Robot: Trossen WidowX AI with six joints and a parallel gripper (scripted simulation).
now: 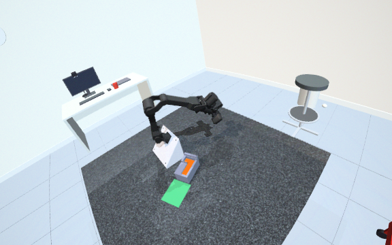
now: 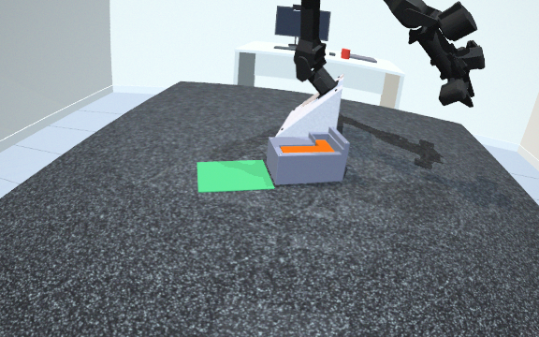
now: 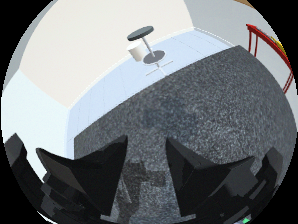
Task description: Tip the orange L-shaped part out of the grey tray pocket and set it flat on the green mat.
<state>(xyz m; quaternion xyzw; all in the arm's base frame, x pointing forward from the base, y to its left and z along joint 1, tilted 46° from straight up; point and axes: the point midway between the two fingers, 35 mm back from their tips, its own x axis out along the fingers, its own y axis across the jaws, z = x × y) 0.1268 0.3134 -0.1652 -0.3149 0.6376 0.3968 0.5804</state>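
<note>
The orange L-shaped part lies 100 mm ahead of my gripper tip, 360 mm to the right of it and 170 mm below it. Also, from my gripper tip: green mat 180 mm ahead, 510 mm to the right, 240 mm below.
</note>
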